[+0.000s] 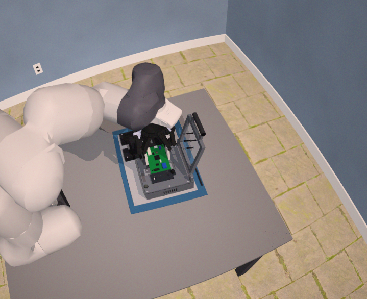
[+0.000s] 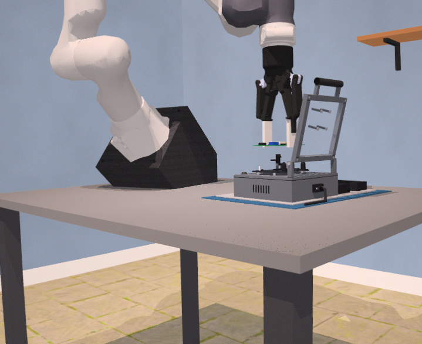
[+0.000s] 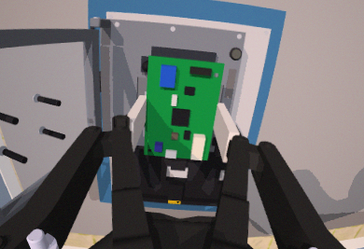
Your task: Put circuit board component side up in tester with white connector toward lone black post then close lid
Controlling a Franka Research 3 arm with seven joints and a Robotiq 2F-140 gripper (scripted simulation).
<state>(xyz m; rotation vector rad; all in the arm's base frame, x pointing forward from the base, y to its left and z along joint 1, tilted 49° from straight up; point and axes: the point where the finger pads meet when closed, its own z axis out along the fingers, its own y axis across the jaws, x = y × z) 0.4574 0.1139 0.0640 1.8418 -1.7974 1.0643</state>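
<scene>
Now: the green circuit board 20 mm below my hand. Round my hand: black nest: 10 mm ahead, 10 mm to the left, 80 mm below; tester lid: 130 mm ahead, 10 mm to the right, 30 mm above.
</scene>
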